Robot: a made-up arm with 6 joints. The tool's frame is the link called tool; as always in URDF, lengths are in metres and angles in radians. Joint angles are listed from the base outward.
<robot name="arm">
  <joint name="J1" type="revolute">
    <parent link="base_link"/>
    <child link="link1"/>
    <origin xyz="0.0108 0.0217 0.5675"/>
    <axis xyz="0 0 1"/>
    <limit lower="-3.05" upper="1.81"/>
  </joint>
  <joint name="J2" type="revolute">
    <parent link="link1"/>
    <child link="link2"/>
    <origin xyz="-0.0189 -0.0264 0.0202"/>
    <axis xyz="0 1 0"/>
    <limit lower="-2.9" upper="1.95"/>
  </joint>
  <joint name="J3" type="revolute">
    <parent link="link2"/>
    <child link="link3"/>
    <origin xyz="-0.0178 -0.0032 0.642"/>
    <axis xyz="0 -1 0"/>
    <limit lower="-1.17" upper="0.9"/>
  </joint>
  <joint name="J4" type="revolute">
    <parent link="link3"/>
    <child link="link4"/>
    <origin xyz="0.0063 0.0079 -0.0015"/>
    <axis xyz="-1 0 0"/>
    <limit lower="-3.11" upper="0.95"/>
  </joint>
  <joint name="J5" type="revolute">
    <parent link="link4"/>
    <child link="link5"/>
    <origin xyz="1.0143 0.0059 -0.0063"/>
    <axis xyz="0 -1 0"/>
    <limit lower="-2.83" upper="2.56"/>
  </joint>
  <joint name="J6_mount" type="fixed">
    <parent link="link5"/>
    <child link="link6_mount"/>
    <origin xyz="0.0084 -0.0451 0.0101"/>
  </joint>
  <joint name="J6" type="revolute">
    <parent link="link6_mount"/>
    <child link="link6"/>
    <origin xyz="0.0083 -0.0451 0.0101"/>
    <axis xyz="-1 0 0"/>
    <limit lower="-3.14" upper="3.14"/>
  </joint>
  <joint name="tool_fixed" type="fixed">
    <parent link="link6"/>
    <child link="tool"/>
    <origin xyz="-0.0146 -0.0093 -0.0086" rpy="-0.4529 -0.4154 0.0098"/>
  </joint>
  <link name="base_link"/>
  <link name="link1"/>
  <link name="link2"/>
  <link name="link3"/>
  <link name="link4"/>
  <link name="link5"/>
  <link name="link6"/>
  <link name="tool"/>
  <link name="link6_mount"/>
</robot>
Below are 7 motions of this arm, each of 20 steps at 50 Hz.
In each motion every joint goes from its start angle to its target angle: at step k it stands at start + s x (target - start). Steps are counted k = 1, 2, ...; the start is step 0. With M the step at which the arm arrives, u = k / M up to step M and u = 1 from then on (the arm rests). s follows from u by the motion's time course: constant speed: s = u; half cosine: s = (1 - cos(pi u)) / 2; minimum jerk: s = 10 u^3 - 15 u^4 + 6 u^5.
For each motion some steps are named. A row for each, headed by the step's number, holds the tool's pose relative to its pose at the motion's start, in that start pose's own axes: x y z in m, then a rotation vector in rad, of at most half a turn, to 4 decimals.
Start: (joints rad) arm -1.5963 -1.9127 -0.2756 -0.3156 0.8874 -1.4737
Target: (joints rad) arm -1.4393 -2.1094 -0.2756 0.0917 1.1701 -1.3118
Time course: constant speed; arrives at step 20
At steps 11, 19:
11: 0.0550 0.0929 0.0783 -0.0313 -0.0637 0.3221
19: 0.0897 0.1560 0.1472 -0.0561 -0.1302 0.5541

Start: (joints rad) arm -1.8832 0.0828 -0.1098 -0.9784 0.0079 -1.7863
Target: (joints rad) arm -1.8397 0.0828 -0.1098 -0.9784 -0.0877 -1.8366
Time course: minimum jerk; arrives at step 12
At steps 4, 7, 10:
4: -0.0008 -0.0061 -0.0069 -0.0032 0.0116 -0.0267
7: -0.0028 -0.0190 -0.0214 -0.0104 0.0351 -0.0834
10: -0.0043 -0.0282 -0.0315 -0.0156 0.0508 -0.1234

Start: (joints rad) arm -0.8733 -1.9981 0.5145 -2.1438 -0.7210 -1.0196
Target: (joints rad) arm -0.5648 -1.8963 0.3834 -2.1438 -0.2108 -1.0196
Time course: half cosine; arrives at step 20
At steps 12, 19, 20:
12: -0.1396 0.0823 0.2794 0.3163 -0.4026 0.2335
19: -0.2208 0.0938 0.4168 0.4888 -0.6109 0.3315
20: -0.2223 0.0938 0.4192 0.4920 -0.6147 0.3331

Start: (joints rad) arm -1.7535 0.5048 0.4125 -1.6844 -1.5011 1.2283
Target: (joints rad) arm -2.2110 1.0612 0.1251 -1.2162 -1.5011 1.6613
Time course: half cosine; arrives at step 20
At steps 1, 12, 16, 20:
1: -0.0061 -0.0022 -0.0039 0.0002 0.0035 -0.0034
12: -0.6722 0.0050 -0.3904 0.1231 0.3148 -0.2696
16: -0.8933 0.1231 -0.5259 0.2190 0.3839 -0.3218
20: -0.9661 0.1819 -0.5757 0.2603 0.3996 -0.3347

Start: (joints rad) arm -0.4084 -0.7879 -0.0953 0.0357 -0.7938 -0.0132
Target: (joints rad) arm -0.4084 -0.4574 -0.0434 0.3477 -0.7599 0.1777
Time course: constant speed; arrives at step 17
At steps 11, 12, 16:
11: 0.1764 0.0509 -0.0923 -0.3048 0.1464 0.0785
12: 0.1916 0.0565 -0.1022 -0.3326 0.1590 0.0884
16: 0.2512 0.0806 -0.1440 -0.4439 0.2079 0.1322

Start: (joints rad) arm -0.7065 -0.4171 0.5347 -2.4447 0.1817 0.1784
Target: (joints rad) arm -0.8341 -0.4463 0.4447 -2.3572 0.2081 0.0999
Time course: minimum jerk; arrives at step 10
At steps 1, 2, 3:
1: 0.0003 -0.0004 0.0005 -0.0007 -0.0012 0.0001
2: 0.0017 -0.0027 0.0035 -0.0050 -0.0084 0.0005
3: 0.0049 -0.0076 0.0100 -0.0140 -0.0237 0.0014

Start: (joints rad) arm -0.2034 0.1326 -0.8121 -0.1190 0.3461 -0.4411
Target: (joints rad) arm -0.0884 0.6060 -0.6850 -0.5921 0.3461 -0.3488
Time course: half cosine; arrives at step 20
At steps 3, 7, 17, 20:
3: 0.0017 0.0040 -0.0142 0.0082 0.0213 -0.0101
7: 0.0053 0.0197 -0.0722 0.0369 0.1064 -0.0538
17: -0.0165 0.0594 -0.2583 0.0837 0.3607 -0.2174
20: -0.0204 0.0618 -0.2736 0.0848 0.3804 -0.2325

